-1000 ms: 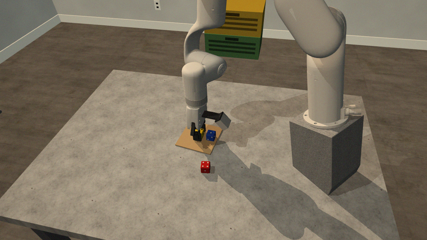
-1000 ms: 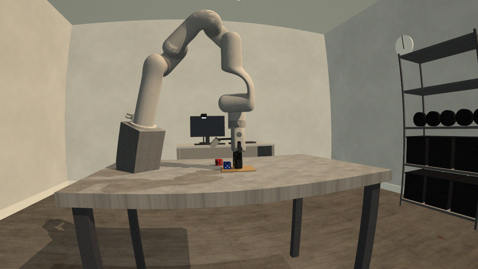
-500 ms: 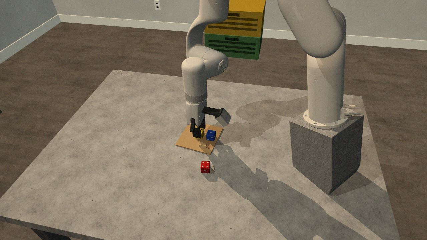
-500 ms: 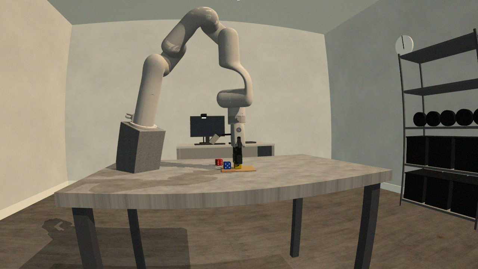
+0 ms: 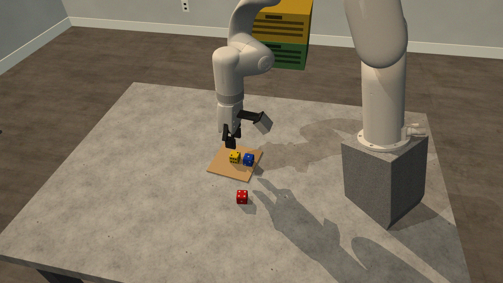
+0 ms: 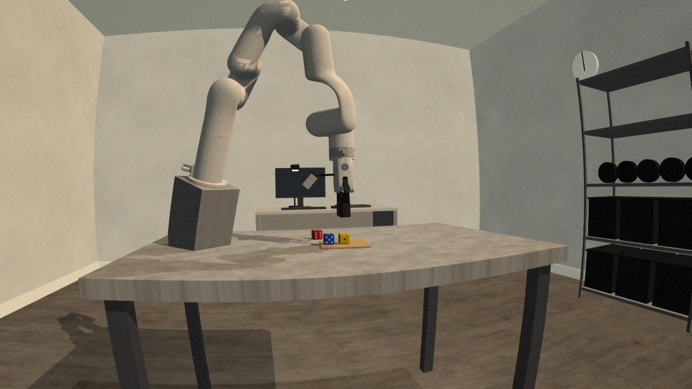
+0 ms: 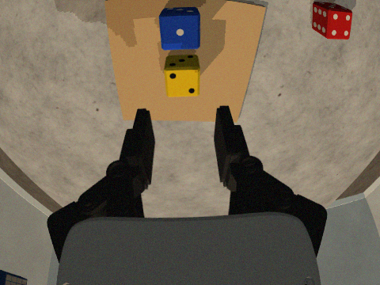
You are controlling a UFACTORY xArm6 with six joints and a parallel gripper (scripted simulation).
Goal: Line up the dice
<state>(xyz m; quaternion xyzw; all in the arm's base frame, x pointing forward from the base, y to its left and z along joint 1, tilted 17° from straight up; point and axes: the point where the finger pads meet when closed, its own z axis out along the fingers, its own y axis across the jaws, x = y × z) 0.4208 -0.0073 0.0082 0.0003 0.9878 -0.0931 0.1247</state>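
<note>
My hand is 140 mm to the right of the red die, 90 mm above it and 70 mm past it. From my hand the other things lie so: yellow die (80 mm below); blue die (80 mm below, 50 mm behind); mat (100 mm below).
</note>
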